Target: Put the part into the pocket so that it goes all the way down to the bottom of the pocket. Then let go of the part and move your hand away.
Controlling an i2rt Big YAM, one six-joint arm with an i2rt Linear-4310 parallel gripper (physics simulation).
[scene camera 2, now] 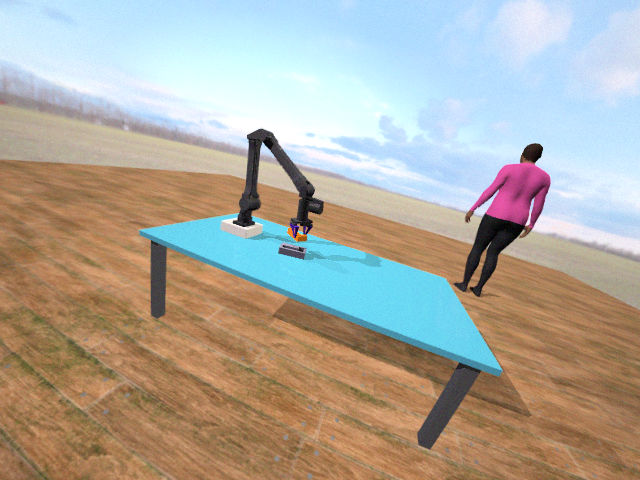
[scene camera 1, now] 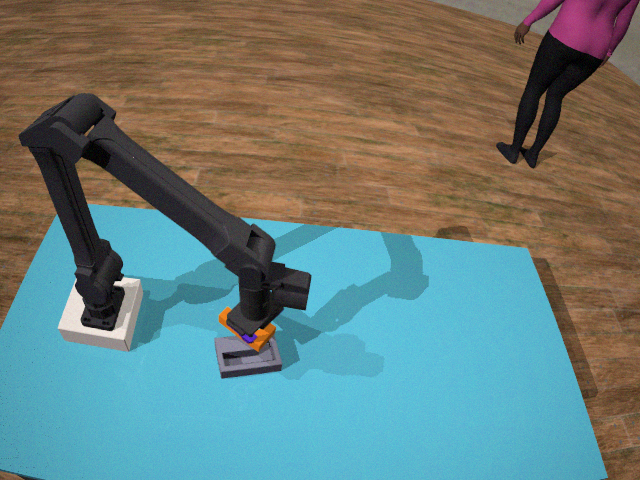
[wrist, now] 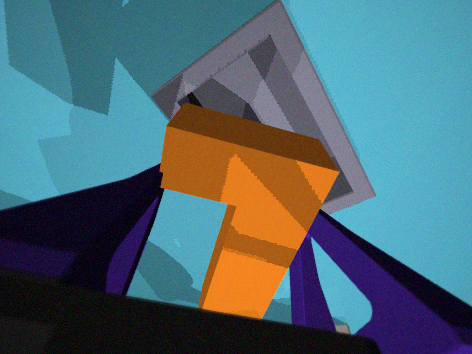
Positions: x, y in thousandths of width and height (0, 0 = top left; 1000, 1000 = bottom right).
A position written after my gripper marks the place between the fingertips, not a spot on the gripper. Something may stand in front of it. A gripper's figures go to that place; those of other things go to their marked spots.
Labels:
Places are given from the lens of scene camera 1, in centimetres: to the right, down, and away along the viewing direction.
my gripper (scene camera 1: 399, 693): -14, 20, 93
grey pocket block (scene camera 1: 370, 747): -19, 27, 98

